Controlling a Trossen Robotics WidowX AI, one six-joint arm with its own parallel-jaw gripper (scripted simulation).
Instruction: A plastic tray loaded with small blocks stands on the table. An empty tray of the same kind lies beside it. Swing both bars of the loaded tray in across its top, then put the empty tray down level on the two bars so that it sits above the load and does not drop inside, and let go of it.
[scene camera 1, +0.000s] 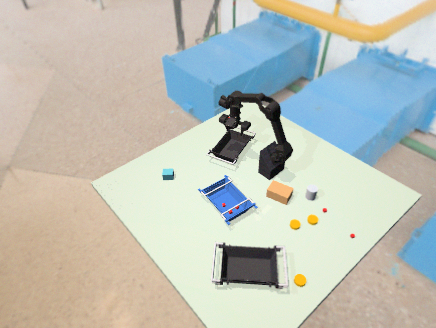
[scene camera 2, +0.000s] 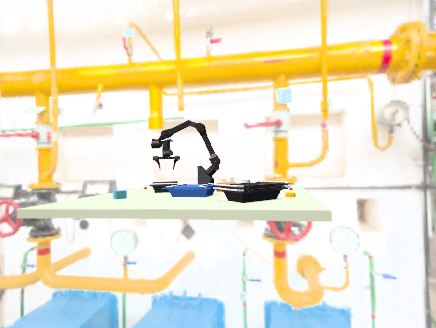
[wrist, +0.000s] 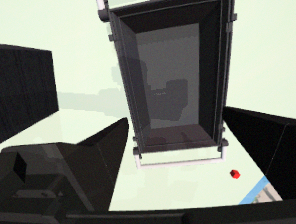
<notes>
In view: the gripper (wrist: 174, 116) and a black tray (scene camera 1: 230, 146).
The black tray shows as well in the wrist view (wrist: 175, 70).
</notes>
